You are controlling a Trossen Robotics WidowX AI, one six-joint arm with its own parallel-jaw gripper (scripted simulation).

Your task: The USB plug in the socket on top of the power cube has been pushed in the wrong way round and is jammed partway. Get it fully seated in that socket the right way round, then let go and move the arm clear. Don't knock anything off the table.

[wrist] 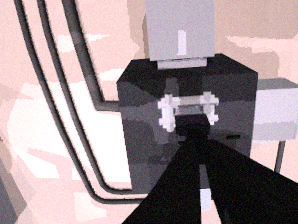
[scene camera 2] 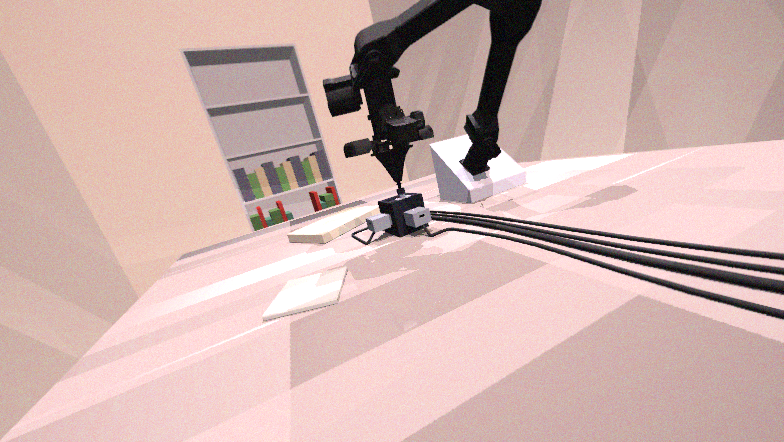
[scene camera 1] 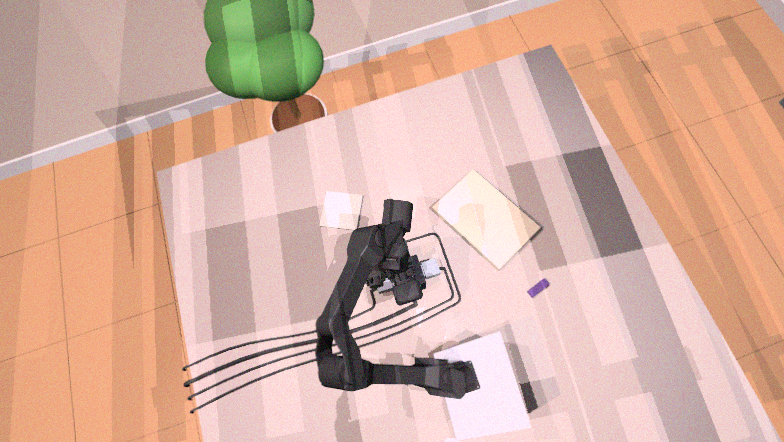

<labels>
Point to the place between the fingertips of my gripper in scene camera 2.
398, 181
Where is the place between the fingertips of my gripper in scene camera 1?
400, 271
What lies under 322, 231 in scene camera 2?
A cream book.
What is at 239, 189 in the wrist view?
My gripper.
</labels>
